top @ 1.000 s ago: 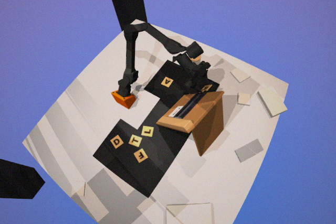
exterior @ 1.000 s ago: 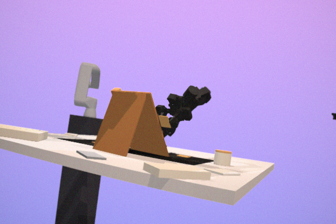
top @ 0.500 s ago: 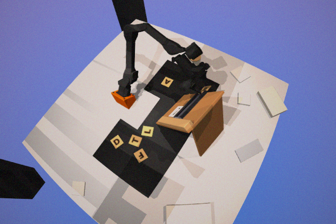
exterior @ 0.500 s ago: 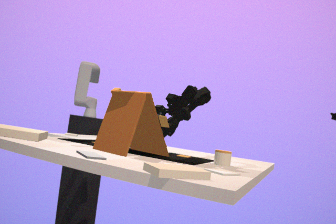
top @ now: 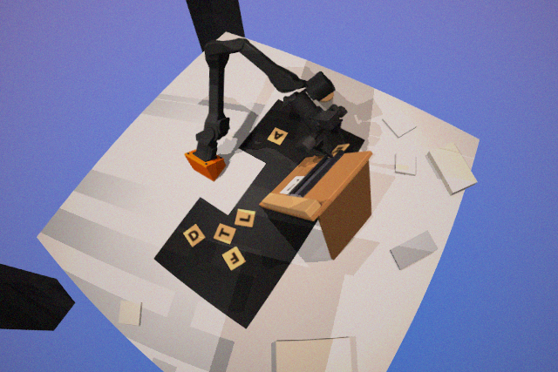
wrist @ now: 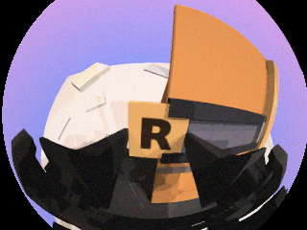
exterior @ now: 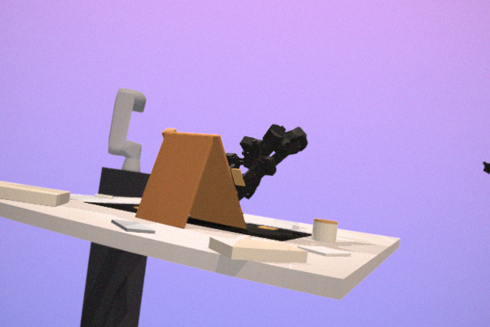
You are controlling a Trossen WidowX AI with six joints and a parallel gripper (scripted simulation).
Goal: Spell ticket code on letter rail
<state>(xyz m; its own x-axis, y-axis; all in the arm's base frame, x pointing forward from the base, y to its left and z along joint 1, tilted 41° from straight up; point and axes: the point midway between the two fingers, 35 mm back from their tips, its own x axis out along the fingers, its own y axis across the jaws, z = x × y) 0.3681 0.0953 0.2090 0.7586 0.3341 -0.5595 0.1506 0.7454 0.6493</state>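
My gripper tip is now 70 mm past the white ticket, 140 mm to the left of it and 80 mm above it. From my gripper tip the other things lie so: grey slab (360 mm ahead, 90 mm to the right, 160 mm below).
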